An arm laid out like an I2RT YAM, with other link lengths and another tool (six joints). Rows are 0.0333 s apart.
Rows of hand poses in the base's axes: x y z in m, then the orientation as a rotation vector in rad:
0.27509 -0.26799 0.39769 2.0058 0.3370 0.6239
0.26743 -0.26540 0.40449 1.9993 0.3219 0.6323
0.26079 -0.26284 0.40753 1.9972 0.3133 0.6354
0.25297 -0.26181 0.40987 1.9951 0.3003 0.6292
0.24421 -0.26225 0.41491 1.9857 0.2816 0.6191
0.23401 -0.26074 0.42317 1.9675 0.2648 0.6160
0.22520 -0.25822 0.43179 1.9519 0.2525 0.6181
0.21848 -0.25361 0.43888 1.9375 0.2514 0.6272
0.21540 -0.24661 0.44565 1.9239 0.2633 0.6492
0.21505 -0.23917 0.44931 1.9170 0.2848 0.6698
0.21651 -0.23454 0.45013 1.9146 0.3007 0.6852
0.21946 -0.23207 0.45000 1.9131 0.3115 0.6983
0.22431 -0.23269 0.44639 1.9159 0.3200 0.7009
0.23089 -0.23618 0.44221 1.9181 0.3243 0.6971
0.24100 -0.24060 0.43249 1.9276 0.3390 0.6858
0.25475 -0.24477 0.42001 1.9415 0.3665 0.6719
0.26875 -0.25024 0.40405 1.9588 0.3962 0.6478
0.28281 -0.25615 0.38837 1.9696 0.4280 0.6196
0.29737 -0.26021 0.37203 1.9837 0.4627 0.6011
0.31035 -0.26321 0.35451 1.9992 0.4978 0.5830
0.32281 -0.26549 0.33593 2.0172 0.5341 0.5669
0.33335 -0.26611 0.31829 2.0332 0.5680 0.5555
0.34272 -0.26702 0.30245 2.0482 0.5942 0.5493
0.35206 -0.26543 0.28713 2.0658 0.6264 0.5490
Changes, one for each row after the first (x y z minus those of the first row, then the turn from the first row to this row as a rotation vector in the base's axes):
-0.00766 0.00259 0.00680 -0.0018 -0.0137 -0.0072
-0.01430 0.00515 0.00984 -0.0018 -0.0199 -0.0120
-0.02212 0.00618 0.01218 -0.0039 -0.0219 -0.0241
-0.03088 0.00574 0.01722 -0.0130 -0.0259 -0.0424
-0.04108 0.00725 0.02548 -0.0285 -0.0365 -0.0567
-0.04989 0.00977 0.03410 -0.0407 -0.0478 -0.0654
-0.05661 0.01438 0.04119 -0.0514 -0.0587 -0.0628
-0.05969 0.02138 0.04796 -0.0594 -0.0723 -0.0449
-0.06004 0.02882 0.05162 -0.0627 -0.0789 -0.0205
-0.05858 0.03345 0.05244 -0.0624 -0.0831 -0.0021
-0.05563 0.03592 0.05231 -0.0612 -0.0875 0.0115
-0.05078 0.03530 0.04870 -0.0589 -0.0847 0.0189
-0.04420 0.03181 0.04452 -0.0586 -0.0798 0.0203
-0.03409 0.02739 0.03480 -0.0550 -0.0633 0.0259
-0.02034 0.02322 0.02232 -0.0495 -0.0384 0.0397
-0.00634 0.01775 0.00636 -0.0437 -0.0050 0.0506
0.00772 0.01184 -0.00932 -0.0449 0.0299 0.0610
0.02228 0.00778 -0.02566 -0.0400 0.0607 0.0780
0.03526 0.00478 -0.04318 -0.0333 0.0916 0.0956
0.04772 0.00250 -0.06176 -0.0233 0.1223 0.1150
0.05826 0.00188 -0.07940 -0.0134 0.1483 0.1348
0.06763 0.00097 -0.09524 -0.0023 0.1673 0.1512
0.07697 0.00256 -0.11056 0.0127 0.1855 0.1745

